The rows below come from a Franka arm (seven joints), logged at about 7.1 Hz.
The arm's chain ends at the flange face. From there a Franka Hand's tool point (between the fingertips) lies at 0.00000 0.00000 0.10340 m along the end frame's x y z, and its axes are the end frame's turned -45 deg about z.
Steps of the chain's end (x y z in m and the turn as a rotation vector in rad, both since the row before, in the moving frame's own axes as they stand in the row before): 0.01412, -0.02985, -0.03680, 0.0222, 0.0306, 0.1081; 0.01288, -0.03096, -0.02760, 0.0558, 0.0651, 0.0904; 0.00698, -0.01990, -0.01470, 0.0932, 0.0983, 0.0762
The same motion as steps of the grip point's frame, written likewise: 0.03491, -0.01030, -0.03687, -0.0059, 0.0373, 0.1081; 0.03979, -0.01171, -0.02798, -0.0066, 0.0855, 0.0904; 0.03294, -0.00823, -0.01565, -0.0036, 0.1354, 0.0762
